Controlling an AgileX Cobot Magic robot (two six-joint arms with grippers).
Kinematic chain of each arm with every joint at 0, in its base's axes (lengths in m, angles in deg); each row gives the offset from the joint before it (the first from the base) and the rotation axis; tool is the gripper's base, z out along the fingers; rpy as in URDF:
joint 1: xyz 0 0 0.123 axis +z
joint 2: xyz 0 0 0 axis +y
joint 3: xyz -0.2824 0 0.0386 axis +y
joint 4: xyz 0.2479 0 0.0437 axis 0.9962 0 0.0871
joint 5: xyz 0 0 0 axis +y
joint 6: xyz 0.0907 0 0.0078 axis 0.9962 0 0.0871
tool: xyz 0 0 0 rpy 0 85 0
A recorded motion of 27 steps. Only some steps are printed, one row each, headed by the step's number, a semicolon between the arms.
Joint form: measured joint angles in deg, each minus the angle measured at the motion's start. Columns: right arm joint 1, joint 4, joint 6, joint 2, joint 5, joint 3; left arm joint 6, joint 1, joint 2, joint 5, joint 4, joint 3.
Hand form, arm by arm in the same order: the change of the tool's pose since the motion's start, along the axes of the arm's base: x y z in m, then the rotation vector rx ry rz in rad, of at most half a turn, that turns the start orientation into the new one. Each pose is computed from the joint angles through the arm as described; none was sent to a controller.
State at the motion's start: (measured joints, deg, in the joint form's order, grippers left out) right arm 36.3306 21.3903 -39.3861 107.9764 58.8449 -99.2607; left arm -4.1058 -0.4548 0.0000 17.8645 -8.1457 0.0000
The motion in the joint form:
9: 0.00 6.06 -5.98 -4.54 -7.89 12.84; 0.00 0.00 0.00 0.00 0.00 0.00
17: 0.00 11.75 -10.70 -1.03 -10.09 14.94; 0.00 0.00 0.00 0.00 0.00 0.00
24: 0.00 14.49 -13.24 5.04 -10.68 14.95; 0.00 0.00 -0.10 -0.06 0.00 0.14
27: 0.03 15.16 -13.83 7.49 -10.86 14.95; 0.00 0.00 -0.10 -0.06 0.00 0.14
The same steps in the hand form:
9: -0.0200 -0.0095 -0.0253 0.0479 0.0157 0.0145; 0.0000 0.0000 0.0000 0.0000 0.0000 0.0000
17: -0.0159 -0.0005 -0.0558 0.0717 0.0743 0.0353; 0.0000 0.0000 0.0000 0.0000 0.0000 0.0000
24: -0.0067 0.0092 -0.0975 0.0459 0.1534 0.0451; 0.0000 0.0000 -0.0006 0.0000 -0.0003 0.0001
27: -0.0040 0.0121 -0.1150 0.0303 0.1862 0.0456; 0.0000 0.0000 -0.0006 0.0000 -0.0003 0.0001

